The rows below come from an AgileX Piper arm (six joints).
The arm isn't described. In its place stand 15 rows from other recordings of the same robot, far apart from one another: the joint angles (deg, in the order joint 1, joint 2, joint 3, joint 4, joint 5, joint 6), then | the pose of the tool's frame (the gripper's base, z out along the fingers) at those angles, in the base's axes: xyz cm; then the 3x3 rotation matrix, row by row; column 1 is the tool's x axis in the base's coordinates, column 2 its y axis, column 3 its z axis.
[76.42, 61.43, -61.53, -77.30, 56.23, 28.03] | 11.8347 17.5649 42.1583; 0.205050 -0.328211 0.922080; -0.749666 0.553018 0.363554; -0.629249 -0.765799 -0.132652
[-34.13, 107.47, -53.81, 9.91, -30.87, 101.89] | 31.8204 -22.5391 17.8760; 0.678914 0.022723 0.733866; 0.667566 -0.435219 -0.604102; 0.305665 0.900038 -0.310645
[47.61, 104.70, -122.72, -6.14, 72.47, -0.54] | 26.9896 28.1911 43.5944; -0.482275 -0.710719 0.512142; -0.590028 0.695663 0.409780; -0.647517 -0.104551 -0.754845
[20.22, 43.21, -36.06, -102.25, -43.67, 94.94] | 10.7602 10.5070 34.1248; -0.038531 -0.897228 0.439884; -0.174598 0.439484 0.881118; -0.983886 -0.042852 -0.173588
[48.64, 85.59, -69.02, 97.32, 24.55, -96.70] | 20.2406 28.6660 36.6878; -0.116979 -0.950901 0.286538; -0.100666 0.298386 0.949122; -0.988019 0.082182 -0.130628
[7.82, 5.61, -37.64, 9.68, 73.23, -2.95] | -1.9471 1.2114 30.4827; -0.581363 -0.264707 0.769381; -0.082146 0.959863 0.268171; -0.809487 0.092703 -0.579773
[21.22, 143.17, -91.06, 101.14, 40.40, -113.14] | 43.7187 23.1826 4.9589; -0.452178 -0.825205 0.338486; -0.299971 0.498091 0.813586; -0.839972 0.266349 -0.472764
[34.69, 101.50, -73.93, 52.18, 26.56, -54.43] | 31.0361 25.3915 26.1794; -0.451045 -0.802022 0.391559; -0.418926 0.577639 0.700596; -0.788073 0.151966 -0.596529
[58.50, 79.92, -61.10, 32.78, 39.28, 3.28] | 12.7102 26.7110 30.5370; -0.795700 -0.604735 0.034015; -0.405628 0.573741 0.711539; -0.449808 0.552374 -0.701823
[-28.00, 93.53, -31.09, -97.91, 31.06, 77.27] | 20.4901 -16.1616 14.0744; -0.904485 0.365418 0.219945; 0.117139 0.708697 -0.695720; -0.410104 -0.603505 -0.683811
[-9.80, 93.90, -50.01, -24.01, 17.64, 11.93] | 31.1824 -6.5248 18.7736; -0.838842 0.078835 0.538637; -0.048487 0.974706 -0.218168; -0.542211 -0.209126 -0.813802
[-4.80, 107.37, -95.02, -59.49, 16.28, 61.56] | 45.4196 -6.0195 34.6679; -0.253767 0.327021 0.910308; 0.074067 0.944921 -0.318808; -0.964425 -0.013480 -0.264011
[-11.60, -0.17, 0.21, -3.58, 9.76, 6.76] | 5.4736 -1.2219 19.6754; -0.069664 0.215670 0.973978; 0.071846 0.974899 -0.210735; -0.994980 0.055296 -0.083411
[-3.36, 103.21, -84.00, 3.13, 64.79, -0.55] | 36.7620 -1.7080 25.9637; -0.979078 0.062510 0.193646; 0.071177 0.996735 0.038117; -0.190631 0.051103 -0.980331
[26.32, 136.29, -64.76, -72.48, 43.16, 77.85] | 34.9069 10.6447 0.0620; -0.921456 -0.079440 0.380274; -0.290818 0.790070 -0.539643; -0.257574 -0.607848 -0.751117
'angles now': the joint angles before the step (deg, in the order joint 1, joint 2, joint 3, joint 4, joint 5, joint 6). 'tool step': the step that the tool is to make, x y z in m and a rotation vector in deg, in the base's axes. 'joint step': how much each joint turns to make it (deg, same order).
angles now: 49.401, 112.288, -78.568, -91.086, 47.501, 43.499
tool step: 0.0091, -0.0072, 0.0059, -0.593, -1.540, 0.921
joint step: -1.806, -0.415, -0.210, -2.678, -1.663, 0.030
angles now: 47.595, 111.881, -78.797, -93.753, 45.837, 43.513
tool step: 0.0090, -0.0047, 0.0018, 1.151, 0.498, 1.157
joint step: -1.767, 0.032, -0.682, -0.407, -3.127, 0.089
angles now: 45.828, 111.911, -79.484, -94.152, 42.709, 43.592
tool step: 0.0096, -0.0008, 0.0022, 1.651, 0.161, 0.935
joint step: -1.370, 0.711, -1.729, -0.168, -2.624, 0.353
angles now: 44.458, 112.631, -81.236, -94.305, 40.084, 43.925
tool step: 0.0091, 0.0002, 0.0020, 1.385, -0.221, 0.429
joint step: -1.059, 0.980, -1.973, -0.207, -1.693, 0.409
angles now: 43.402, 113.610, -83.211, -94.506, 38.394, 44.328
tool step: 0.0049, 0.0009, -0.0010, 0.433, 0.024, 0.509
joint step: -0.511, 0.758, -0.996, -0.298, -1.057, 0.206
